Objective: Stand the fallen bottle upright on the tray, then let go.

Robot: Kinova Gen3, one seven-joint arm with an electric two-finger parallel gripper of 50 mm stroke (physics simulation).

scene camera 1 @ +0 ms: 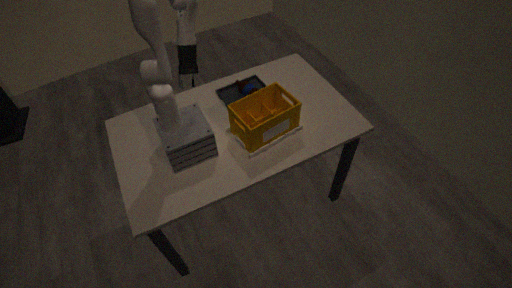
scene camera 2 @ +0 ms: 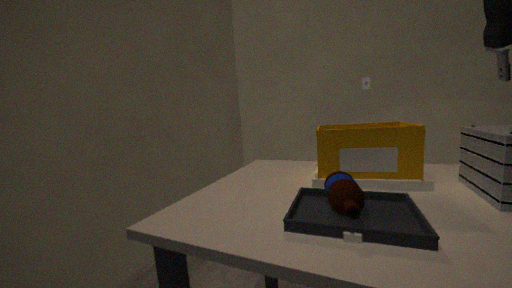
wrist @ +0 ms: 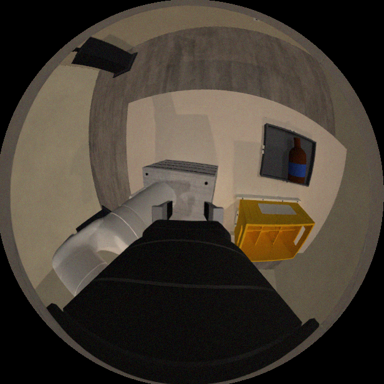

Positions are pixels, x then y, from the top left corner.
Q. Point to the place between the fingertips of my gripper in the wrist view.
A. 187, 207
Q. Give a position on a brown bottle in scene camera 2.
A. At 345, 197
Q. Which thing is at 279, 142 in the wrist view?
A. A dark tray.
